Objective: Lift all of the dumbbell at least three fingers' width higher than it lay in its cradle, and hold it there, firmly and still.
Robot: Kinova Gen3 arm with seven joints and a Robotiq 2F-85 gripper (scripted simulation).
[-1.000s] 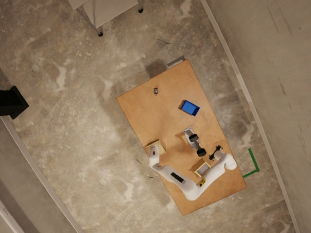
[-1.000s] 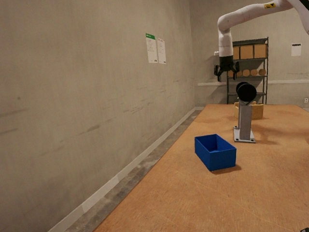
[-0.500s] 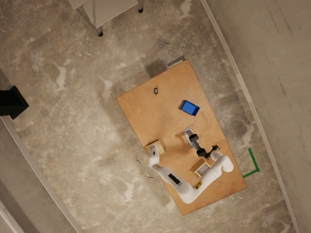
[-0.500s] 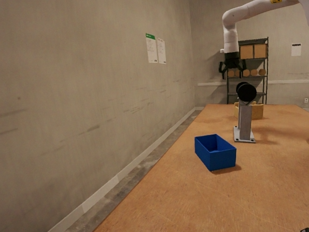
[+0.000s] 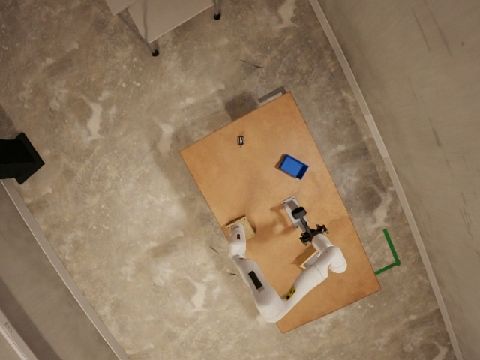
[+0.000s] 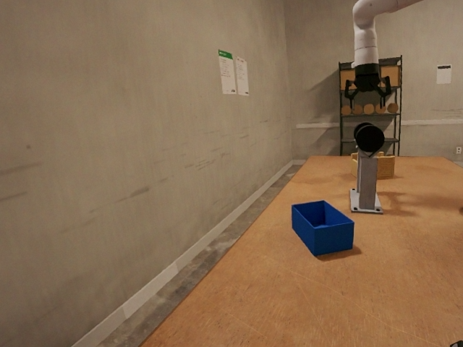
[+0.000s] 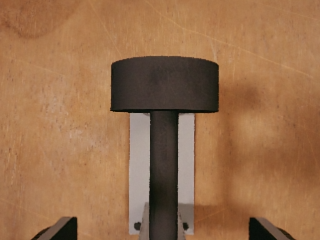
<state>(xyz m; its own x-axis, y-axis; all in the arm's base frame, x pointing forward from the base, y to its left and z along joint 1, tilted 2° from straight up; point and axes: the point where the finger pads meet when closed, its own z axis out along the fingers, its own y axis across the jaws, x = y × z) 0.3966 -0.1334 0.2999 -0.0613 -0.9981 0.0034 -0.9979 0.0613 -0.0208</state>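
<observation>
Right now the black dumbbell is 100 mm below my hand. From my hand the other things lie so: blue bin: 320 mm below, 290 mm to the left, 160 mm ahead; grey cradle stand: 240 mm below; tan wooden box: 360 mm to the right, 290 mm below, 90 mm behind.
</observation>
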